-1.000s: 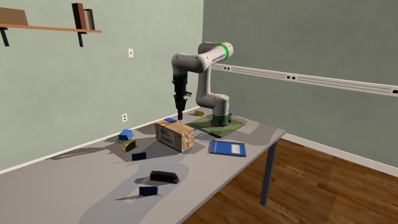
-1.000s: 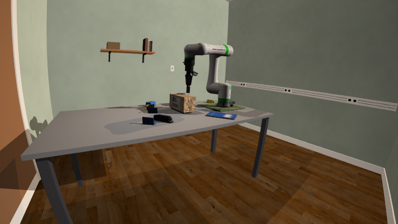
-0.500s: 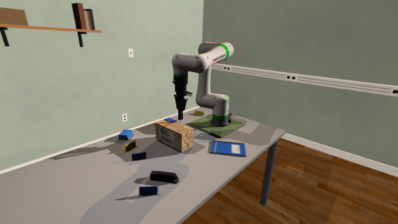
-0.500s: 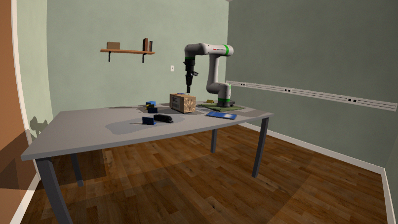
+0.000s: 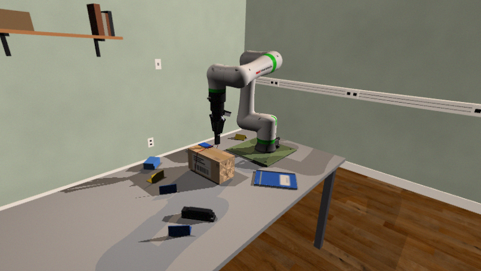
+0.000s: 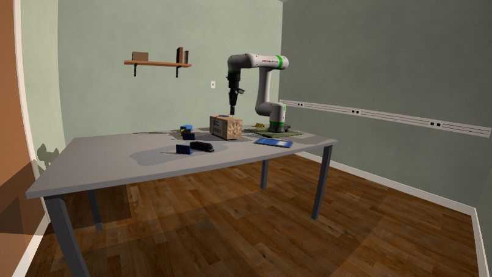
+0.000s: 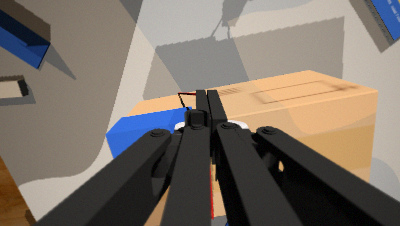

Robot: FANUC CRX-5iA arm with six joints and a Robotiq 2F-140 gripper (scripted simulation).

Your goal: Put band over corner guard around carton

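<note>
Right now the brown carton is 110 mm below my hand, 80 mm ahead of it and 30 mm to the left of it.
</note>
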